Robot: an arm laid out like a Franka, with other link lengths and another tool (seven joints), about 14 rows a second.
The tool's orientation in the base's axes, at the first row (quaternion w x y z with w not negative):
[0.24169 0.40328 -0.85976 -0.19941]
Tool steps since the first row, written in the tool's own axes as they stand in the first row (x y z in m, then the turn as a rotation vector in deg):
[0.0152 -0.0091 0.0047 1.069 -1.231 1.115]
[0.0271 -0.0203 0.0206 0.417 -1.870 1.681]
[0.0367 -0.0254 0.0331 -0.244 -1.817 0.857]
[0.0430 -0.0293 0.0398 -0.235 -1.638 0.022]
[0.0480 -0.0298 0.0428 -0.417 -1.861 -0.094]
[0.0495 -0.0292 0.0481 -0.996 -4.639 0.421]
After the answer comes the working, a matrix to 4 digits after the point.
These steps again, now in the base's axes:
[-0.0058 -0.0167 -0.0048 -0.504 -1.412 -1.286]
[-0.0149 -0.0304 -0.0206 -0.085 -1.194 -2.250]
[-0.0244 -0.0392 -0.0309 0.727 -0.762 -1.728]
[-0.0294 -0.0455 -0.0368 1.096 -0.786 -0.959]
[-0.0337 -0.0493 -0.0382 1.398 -0.792 -1.032]
[-0.0379 -0.0494 -0.0417 3.083 -1.912 -3.087]

The tool's axes in the first row as the columns of a matrix, in the base's axes (rounded; the answer above uses it unrounded):
[-0.5579 -0.5971 -0.5764]
[-0.7898 0.5952 0.1480]
[0.2548 0.5378 -0.8036]

